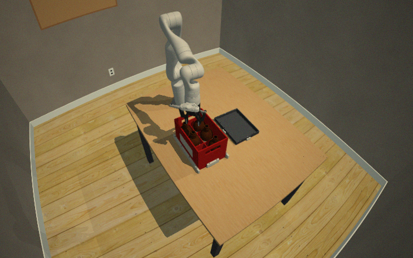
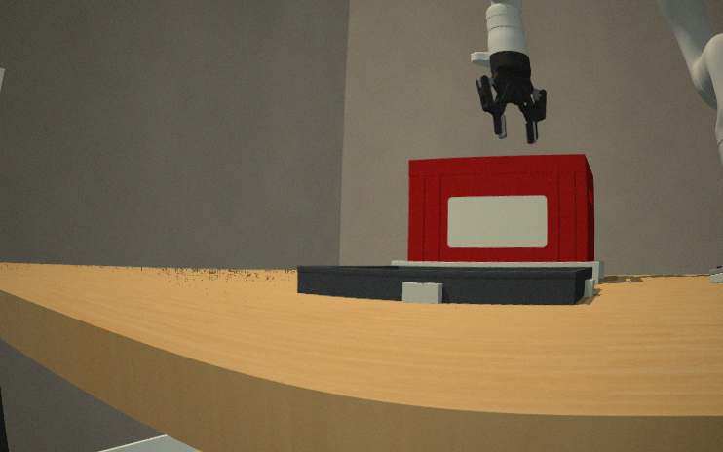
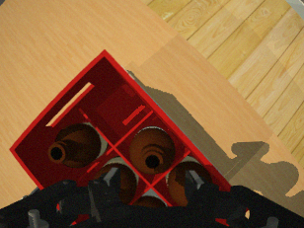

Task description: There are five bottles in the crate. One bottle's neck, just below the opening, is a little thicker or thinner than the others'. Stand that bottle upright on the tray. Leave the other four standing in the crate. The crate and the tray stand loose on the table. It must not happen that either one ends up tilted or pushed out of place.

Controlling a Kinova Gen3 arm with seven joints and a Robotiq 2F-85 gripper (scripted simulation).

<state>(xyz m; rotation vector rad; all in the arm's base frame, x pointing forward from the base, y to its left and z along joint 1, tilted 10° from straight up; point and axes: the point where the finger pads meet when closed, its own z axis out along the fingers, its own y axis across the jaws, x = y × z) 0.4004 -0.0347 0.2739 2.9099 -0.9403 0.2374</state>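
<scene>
My hand is 4 cm to the right of the red crate and 16 cm above it. Also, from my hand: dark grey tray (7 cm behind, 33 cm to the left, 23 cm below); glass bottle (8 cm ahead, 10 cm to the left, 16 cm below).
</scene>
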